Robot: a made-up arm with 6 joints. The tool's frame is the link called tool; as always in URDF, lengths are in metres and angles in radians. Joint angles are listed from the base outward. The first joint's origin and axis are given. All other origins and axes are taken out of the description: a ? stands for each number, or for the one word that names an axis. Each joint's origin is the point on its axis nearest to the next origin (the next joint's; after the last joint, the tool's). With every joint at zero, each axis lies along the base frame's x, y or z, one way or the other. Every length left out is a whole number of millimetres.
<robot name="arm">
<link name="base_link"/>
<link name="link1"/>
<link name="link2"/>
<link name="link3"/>
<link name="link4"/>
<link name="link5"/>
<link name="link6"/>
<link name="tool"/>
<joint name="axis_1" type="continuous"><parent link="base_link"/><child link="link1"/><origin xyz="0.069 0 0.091"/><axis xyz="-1 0 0"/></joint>
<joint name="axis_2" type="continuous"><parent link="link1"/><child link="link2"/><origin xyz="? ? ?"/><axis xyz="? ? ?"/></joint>
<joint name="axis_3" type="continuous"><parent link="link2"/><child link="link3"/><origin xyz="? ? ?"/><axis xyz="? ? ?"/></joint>
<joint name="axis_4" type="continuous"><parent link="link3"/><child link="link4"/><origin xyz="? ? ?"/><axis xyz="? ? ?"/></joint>
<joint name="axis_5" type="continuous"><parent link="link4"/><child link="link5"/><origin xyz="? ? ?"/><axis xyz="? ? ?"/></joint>
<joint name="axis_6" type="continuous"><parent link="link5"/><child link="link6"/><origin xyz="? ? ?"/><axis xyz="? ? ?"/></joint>
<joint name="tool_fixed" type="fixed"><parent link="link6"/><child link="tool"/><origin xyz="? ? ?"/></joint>
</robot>
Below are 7 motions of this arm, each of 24 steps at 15 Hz.
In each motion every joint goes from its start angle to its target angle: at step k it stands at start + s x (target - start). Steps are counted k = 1, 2, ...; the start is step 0. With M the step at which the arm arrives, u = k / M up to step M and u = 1 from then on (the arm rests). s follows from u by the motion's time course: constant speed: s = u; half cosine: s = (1 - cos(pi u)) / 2; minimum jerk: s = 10 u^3 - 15 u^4 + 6 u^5.
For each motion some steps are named. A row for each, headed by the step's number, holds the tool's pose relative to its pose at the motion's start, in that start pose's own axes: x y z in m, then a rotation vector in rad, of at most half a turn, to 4 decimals.
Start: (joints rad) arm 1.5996 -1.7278 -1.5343 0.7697 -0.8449 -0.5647
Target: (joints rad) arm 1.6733 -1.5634 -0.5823 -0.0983 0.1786 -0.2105
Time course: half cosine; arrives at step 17
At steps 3, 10, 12, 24:
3: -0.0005 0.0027 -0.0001 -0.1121 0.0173 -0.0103
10: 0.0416 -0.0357 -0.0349 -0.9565 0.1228 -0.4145
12: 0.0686 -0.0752 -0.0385 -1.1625 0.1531 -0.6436
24: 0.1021 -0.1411 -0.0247 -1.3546 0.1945 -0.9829

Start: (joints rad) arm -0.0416 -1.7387 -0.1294 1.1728 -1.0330 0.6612
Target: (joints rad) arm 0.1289 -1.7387 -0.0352 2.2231 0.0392 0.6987
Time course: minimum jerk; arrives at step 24
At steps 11, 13, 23, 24:
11: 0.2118 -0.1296 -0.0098 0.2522 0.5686 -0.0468
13: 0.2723 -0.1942 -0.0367 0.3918 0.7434 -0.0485
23: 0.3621 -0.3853 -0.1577 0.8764 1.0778 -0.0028
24: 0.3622 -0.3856 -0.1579 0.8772 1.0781 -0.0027

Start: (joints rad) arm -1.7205 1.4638 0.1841 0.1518 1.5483 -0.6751
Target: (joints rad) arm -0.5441 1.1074 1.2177 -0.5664 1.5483 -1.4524
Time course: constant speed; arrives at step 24
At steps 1, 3, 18, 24:
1: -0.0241 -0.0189 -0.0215 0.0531 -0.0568 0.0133
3: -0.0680 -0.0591 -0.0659 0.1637 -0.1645 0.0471
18: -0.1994 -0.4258 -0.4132 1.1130 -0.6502 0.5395
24: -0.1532 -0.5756 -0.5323 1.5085 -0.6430 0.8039

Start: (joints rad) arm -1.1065 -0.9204 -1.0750 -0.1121 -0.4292 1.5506
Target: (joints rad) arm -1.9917 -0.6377 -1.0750 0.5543 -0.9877 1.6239
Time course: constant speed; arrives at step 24
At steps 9, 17, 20, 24:
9: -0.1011 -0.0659 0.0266 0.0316 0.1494 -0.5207
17: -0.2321 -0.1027 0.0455 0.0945 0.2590 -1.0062
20: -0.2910 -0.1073 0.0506 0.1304 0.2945 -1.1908
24: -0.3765 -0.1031 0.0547 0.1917 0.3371 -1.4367

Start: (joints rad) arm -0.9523 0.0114 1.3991 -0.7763 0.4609 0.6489
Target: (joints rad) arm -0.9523 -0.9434 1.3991 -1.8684 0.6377 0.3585
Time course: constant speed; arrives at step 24
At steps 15, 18, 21, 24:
15: -0.0555 0.2466 -0.1397 -0.5254 -0.3210 -0.3109
18: -0.0439 0.2716 -0.1718 -0.5983 -0.3934 -0.4131
21: -0.0261 0.2880 -0.1987 -0.6569 -0.4689 -0.5262
24: -0.0039 0.2963 -0.2183 -0.6998 -0.5474 -0.6488

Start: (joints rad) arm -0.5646 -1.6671 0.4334 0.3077 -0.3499 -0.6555
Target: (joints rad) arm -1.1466 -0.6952 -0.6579 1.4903 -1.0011 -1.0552
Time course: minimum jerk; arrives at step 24
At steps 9, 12, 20, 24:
9: -0.0765 -0.0481 0.1410 0.4920 -0.2732 0.1416
12: -0.1466 -0.1141 0.2330 0.8933 -0.4804 0.2442
20: -0.2830 -0.2965 0.3468 1.7142 -0.8577 0.3684
24: -0.2920 -0.3118 0.3513 1.7759 -0.8835 0.3703

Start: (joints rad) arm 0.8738 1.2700 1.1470 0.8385 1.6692 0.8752
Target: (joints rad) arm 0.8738 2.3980 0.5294 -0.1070 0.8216 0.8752
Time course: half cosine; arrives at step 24
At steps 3, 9, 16, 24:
3: 0.0055 -0.0017 0.0019 0.0162 -0.0031 -0.0580
9: 0.0499 -0.0259 0.0098 0.1127 -0.0033 -0.4667
16: 0.1342 -0.1119 -0.0138 0.1901 0.0954 -1.1010
24: 0.1813 -0.1804 -0.0576 0.1805 0.2155 -1.4236

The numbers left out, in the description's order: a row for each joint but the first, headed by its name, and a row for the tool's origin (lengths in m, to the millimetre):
axis_2: xyz 0 -0.236 0.391, axis 0 0 -1
axis_3: xyz 0.099 -0.027 0, axis 0 0 -1
axis_4: xyz 0.205 -0.111 0, axis 1 0 0
axis_5: xyz 0 0.325 0.108, axis 0 1 0
axis_6: xyz -0.072 0 0.003, axis -1 0 0
tool: xyz 0 -0.006 0.104

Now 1 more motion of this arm.
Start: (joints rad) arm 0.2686 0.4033 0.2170 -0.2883 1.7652 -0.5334
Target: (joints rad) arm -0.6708 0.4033 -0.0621 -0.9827 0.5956 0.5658
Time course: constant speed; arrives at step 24
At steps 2, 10, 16, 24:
2: 0.0335 0.0146 0.0164 -0.1282 -0.0545 0.0301
10: 0.1697 0.0699 0.0274 -0.6426 -0.3184 0.1564
16: 0.2728 0.0980 -0.0149 -0.9999 -0.5813 0.2504
24: 0.4156 0.1132 -0.1166 -1.3695 -1.0431 0.3400

